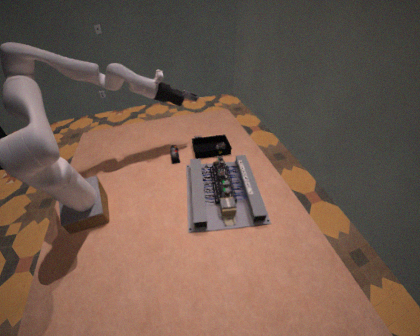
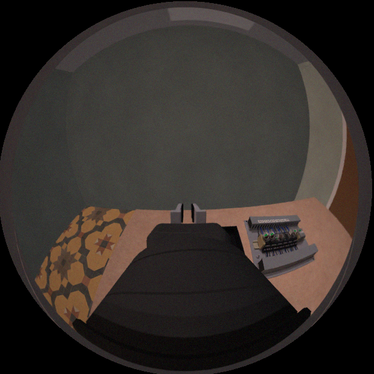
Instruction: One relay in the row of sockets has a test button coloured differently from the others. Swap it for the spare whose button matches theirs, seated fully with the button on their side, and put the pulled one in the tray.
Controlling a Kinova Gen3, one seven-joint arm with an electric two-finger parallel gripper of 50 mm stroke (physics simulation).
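Seen in the pictures: gripper, fingertip midpoint: (image 1: 196, 98); arm's base at its link origin: (image 1: 83, 197).
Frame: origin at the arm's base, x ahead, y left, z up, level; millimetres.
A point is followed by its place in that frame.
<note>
My gripper (image 1: 193, 95) @(x 459, y 369, z 127 mm) (image 2: 187, 209) is raised high beyond the far end of the table, pointing away from the board. Its fingers stand a little apart, with nothing visible between them. The row of relays (image 1: 225, 185) @(x 479, y -32, z -22 mm) (image 2: 280, 237) sits in sockets on the grey board (image 1: 212, 224) @(x 408, y -134, z -81 mm) (image 2: 250, 236); green buttons show on some, the other button colours are too dim to tell. The black tray (image 1: 212, 154) @(x 492, y 203, z -71 mm) (image 2: 233, 231) stands beyond the board, with a small relay-like part (image 1: 220, 146) @(x 539, y 240, z -62 mm) inside it. A small dark block (image 1: 174, 154) @(x 326, y 208, z -43 mm) with a red spot stands left of the tray.
Two grey wire ducts (image 1: 198, 195) @(x 384, y -38, z -41 mm) (image 1: 251, 192) @(x 562, y -69, z -41 mm) flank the socket row, with blue wires between. A tan end block (image 1: 228, 206) @(x 467, y -108, z -37 mm) is at its near end. A tiny pale object (image 1: 197, 137) @(x 449, y 334, z -59 mm) shows at the tray's back left. The arm's base block (image 1: 85, 212) @(x 9, y -48, z -19 mm) is on the table's left.
</note>
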